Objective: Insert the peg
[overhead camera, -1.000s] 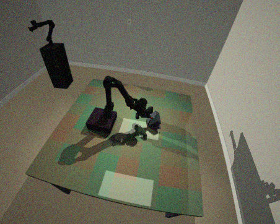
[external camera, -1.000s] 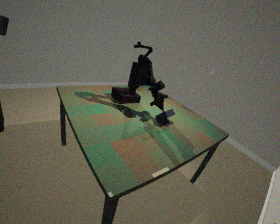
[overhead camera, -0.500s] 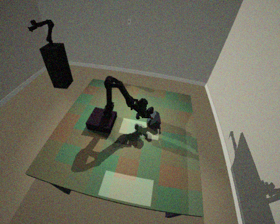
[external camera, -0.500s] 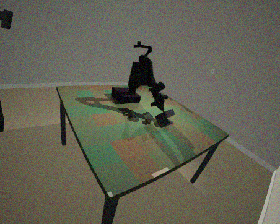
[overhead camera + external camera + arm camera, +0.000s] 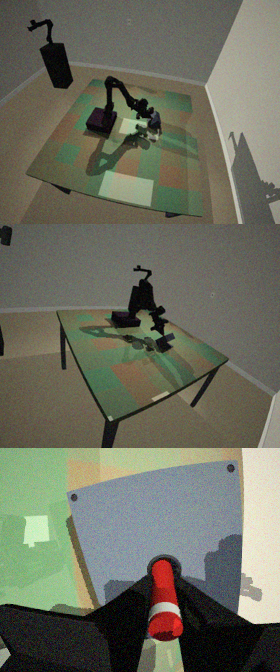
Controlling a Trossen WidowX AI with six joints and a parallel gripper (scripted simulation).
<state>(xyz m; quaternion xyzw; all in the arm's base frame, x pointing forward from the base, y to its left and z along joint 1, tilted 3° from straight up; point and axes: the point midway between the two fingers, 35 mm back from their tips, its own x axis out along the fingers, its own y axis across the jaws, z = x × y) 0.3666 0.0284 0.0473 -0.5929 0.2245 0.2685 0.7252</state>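
Right now the red round peg is 1 cm behind my gripper tip and 1 cm above it. Round my gripper tip: grey-blue sloped panel 3 cm below, 3 cm ahead.
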